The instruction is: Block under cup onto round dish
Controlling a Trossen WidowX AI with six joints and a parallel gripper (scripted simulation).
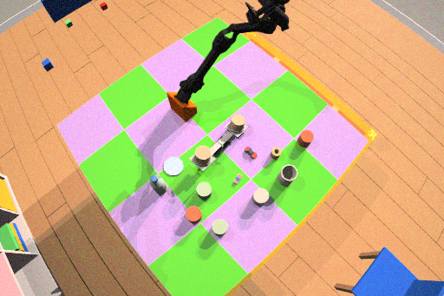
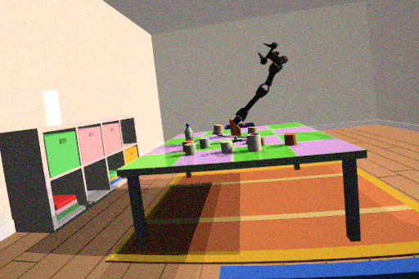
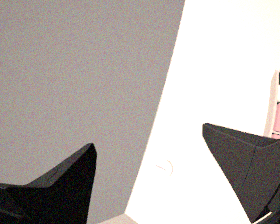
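My gripper tip is 100 mm short of the tan cup, 130 mm to the left of it and 640 mm above it. Also, from my gripper tip: toy car: 250 mm ahead, 200 mm to the right, 690 mm below; then grey block: 100 mm ahead, 150 mm to the right, 660 mm below; then small grey balance: 110 mm ahead, 290 mm to the right, 680 mm below.
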